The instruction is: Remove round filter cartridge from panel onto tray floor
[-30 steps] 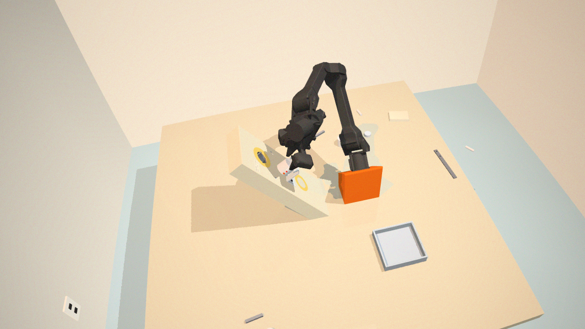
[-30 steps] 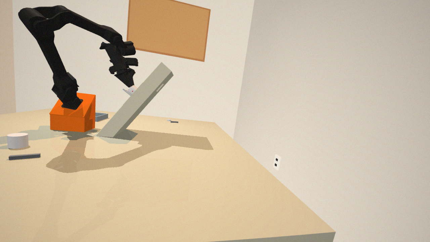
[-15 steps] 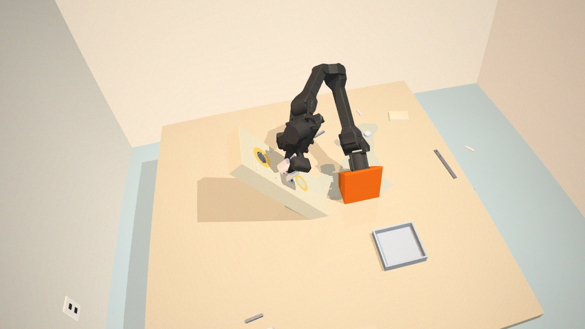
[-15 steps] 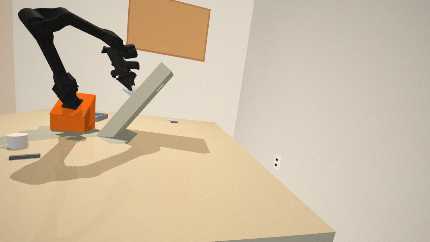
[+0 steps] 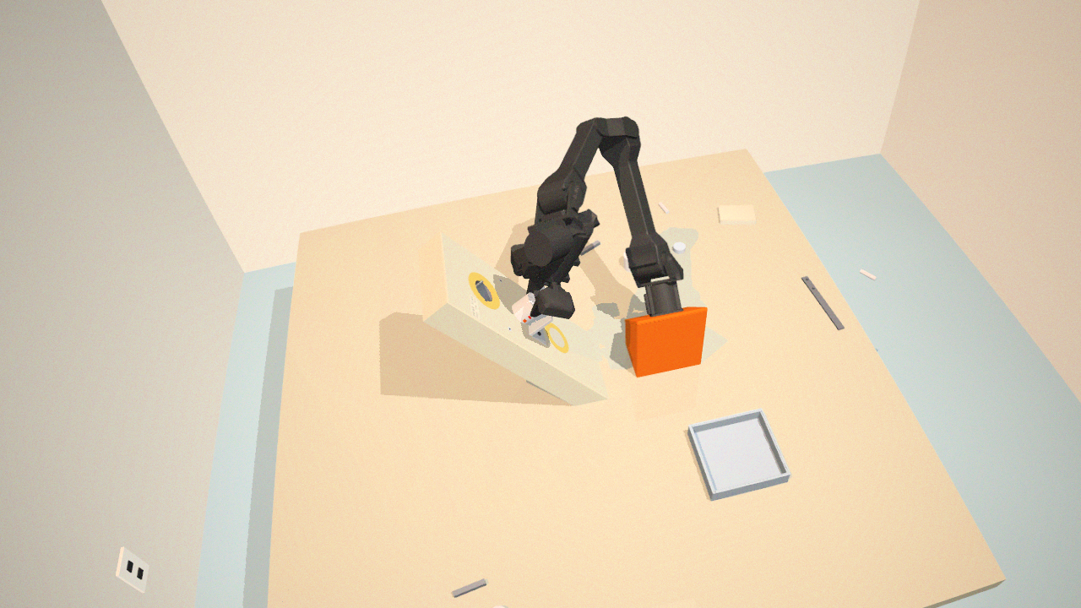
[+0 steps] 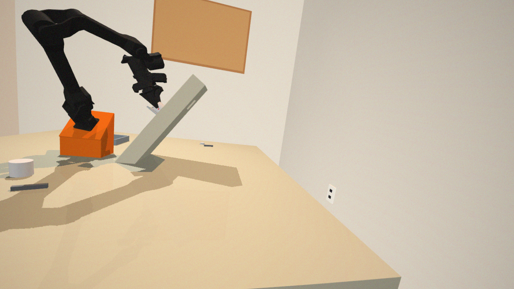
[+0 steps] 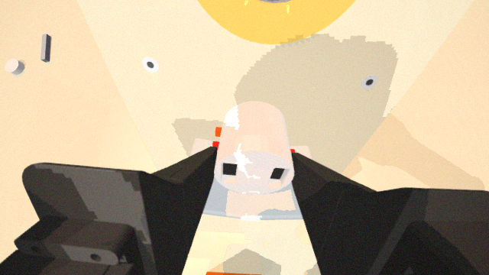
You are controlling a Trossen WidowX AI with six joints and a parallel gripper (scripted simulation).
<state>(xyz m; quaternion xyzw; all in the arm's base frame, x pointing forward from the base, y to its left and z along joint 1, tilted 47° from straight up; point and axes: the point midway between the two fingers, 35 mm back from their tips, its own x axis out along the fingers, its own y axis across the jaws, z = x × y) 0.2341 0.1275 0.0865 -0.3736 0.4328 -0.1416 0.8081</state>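
Right now my gripper tip is 360 mm past the grey tray, 250 mm to the right of it and 210 mm above it. From my gripper tip the other things lie so: flat block 540 mm behind, 430 mm to the right, 220 mm below; then white round filter cartridge right at my gripper tip.
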